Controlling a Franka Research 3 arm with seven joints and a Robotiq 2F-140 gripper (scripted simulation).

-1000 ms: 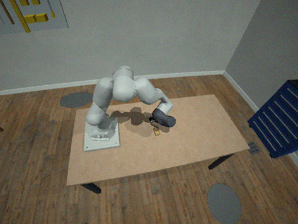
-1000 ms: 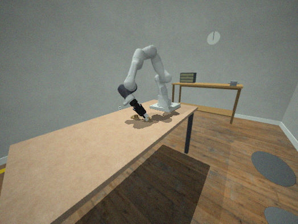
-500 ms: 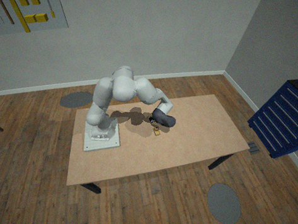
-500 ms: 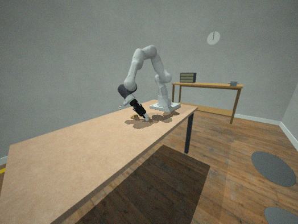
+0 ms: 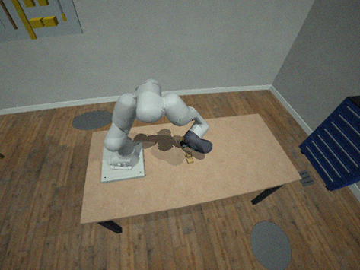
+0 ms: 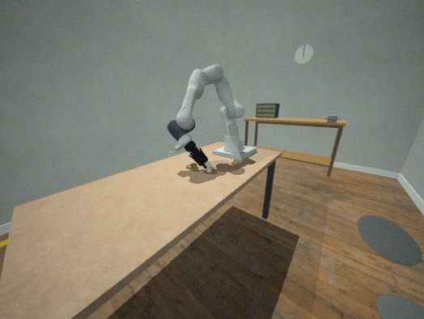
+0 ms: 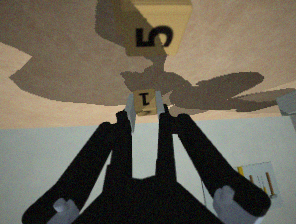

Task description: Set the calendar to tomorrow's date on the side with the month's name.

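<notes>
My hand is 20 mm to the right of the wooden digit cube, 20 mm above it and 10 mm past it. The rest, counted from my hand: wooden tray (140 mm to the right, 30 mm below, 20 mm ahead).
</notes>
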